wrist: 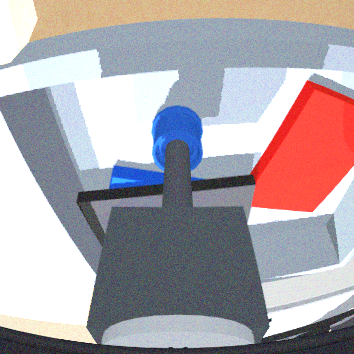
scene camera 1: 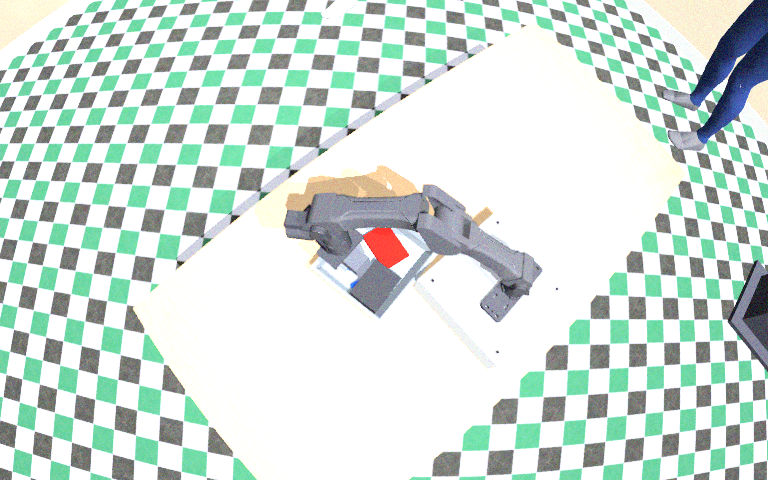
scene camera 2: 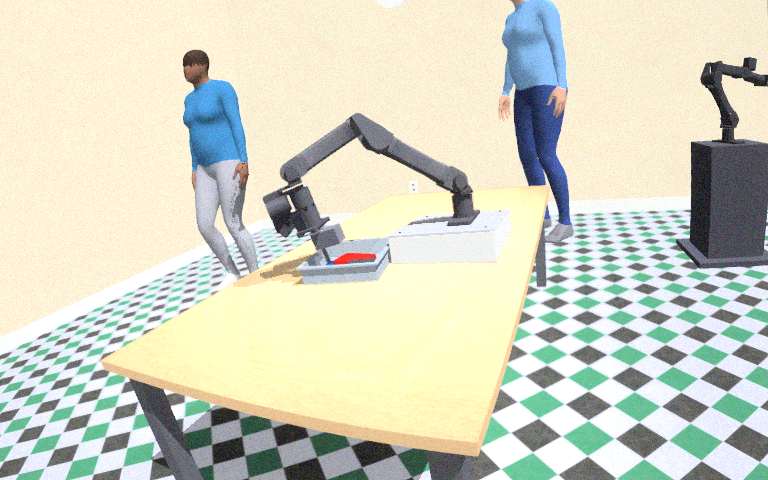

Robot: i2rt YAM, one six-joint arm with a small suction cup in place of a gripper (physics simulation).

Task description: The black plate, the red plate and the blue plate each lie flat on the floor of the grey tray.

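Frame: origin at the arm's base, x ahead, y left, z up, level; centimetres.
Where they show: end effector, tool point: (wrist: 176, 128); arm's base, origin of the base link: (wrist: 307, 327) (scene camera 1: 512, 287) (scene camera 2: 464, 219).
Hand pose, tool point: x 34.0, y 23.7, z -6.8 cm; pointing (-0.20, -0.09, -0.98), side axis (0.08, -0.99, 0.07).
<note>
Each offset is from my tool point to the top centre of the thing. Level surfaces: height alone.
My suction cup (wrist: 177, 122) is low inside the grey tray @(dz +4.2, dx -3.7, dy -4.6 cm) (scene camera 1: 408, 280) (scene camera 2: 342, 276) (wrist: 215, 45), close to its floor; no plate shows on it. The arm hides it in scene camera 1. The black plate @(dz +1.5, dx -8.2, dy +0.0 cm) (scene camera 1: 376, 287) (wrist: 225, 183) lies across part of the blue plate @(dz +0.5, dx -7.6, dy +0.0 cm) (scene camera 1: 354, 284) (wrist: 132, 178). A narrow strip of the blue plate shows, set at an angle, partly behind the stem and under the black plate's edge. The cup's mouth is hidden. The red plate @(dz +0.6, dx -2.3, dy -9.9 cm) (scene camera 1: 386, 247) (scene camera 2: 355, 258) (wrist: 312, 150) is in the tray beside them; its exact tilt is hard to tell.
The tray stands on a wooden table @(dz -0.8 cm) (scene camera 1: 283, 362) (scene camera 2: 362, 339), beside the white base box (scene camera 2: 441, 249) that carries the arm. The tray's raised walls surround the plates and the cup. Two people stand beyond the table, and a second arm stands on a dark pedestal (scene camera 2: 724, 203).
</note>
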